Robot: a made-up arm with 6 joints.
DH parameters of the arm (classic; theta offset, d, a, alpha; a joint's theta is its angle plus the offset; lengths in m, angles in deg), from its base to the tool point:
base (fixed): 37.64 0 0.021 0
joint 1: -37.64 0.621 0.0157 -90
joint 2: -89.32 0 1.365 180
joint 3: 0.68 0.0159 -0.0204 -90
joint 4: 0 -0.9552 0.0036 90
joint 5: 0 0.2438 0.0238 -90
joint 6: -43.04 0 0.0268 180
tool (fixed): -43.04 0.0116 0 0
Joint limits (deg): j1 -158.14..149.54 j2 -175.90..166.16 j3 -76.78..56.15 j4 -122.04..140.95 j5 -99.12..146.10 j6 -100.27..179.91
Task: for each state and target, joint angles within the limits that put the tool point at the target. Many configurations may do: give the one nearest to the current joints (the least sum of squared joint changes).
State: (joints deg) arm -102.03 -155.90 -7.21 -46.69 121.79 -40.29
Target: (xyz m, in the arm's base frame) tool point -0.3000 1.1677 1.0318
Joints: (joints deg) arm -84.32 -113.95 -14.20 -46.73 121.92 -41.02
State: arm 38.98 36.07 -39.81 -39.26 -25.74 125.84
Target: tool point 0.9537 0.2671 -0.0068
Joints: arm 27.28 77.81 -28.64 -36.91 -26.28 125.07
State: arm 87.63 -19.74 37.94 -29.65 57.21 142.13
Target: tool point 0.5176 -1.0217 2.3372
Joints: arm 104.80 -56.51 40.33 -27.30 57.67 141.36
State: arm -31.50 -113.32 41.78 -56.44 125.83 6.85
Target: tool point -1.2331 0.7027 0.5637
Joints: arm -33.99 -132.32 -0.50 -61.75 126.00 7.05
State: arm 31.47 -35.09 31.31 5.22 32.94 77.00
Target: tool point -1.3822 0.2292 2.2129
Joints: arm -18.26 -60.92 38.98 9.83 33.24 77.47
